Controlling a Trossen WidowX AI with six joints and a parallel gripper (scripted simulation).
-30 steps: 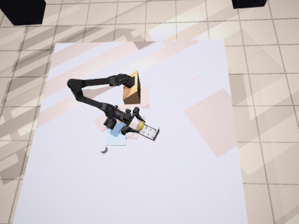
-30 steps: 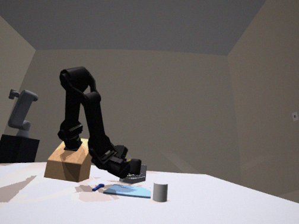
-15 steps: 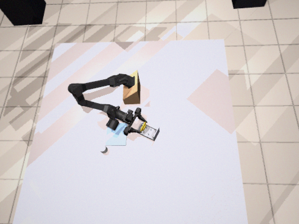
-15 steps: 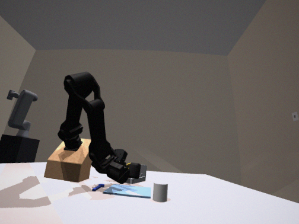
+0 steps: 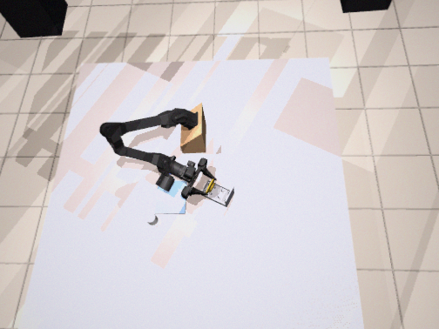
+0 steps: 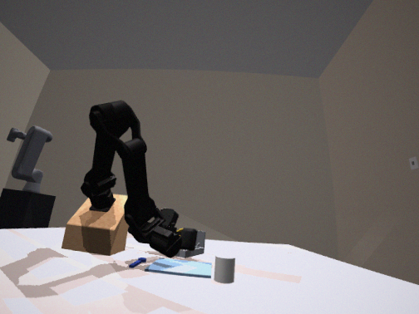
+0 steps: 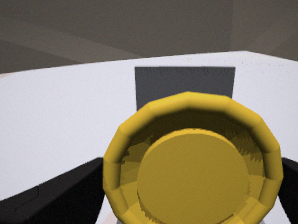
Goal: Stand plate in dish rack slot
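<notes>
My gripper tip is 1 cm to the left of the yellow plate. The rest, counted from my gripper tip: blue spoon 9 cm behind, 18 cm to the right, 5 cm below; then grey dish rack 1 cm ahead, 2 cm to the left, 3 cm below; then light blue mat 2 cm ahead, 18 cm to the right, 5 cm below.
</notes>
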